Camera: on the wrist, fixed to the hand. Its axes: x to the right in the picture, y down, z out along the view.
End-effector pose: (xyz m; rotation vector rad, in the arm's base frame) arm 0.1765 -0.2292 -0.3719 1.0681 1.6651 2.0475
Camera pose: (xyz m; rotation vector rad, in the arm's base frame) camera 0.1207 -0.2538 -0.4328 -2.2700 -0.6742 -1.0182
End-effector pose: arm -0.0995 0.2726 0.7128 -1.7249 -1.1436 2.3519
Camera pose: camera -0.0745 0.3508 0.7390 1.0203 -0.5993 -1.7887
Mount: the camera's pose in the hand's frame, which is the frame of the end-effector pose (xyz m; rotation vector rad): 0.0005 -0.0620 -0.0599 0.4176 -0.5887 1.4540
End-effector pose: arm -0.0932 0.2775 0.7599 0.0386 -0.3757 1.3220
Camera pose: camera -0.0195 0.2765 0.7152 0.6088 -0.6566 2.8299
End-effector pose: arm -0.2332 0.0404 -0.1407 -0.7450 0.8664 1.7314
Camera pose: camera -0.1695 0.0047 -0.1866 0.9365 1.3788 2.5790
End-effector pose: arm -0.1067 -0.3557 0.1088 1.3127 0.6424 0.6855
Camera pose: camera -0.1464 -0.3248 0.0388 2.1886 -0.8431 1.2362
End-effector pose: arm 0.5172 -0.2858 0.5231 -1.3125 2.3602 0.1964
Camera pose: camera 0.5509 -0.3392 0.5818 0.7189 2.1362 0.3877
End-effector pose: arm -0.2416 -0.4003 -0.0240 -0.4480 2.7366 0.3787
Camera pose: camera -0.2376 -0.4758 0.0175 1.5407 1.9659 0.1695
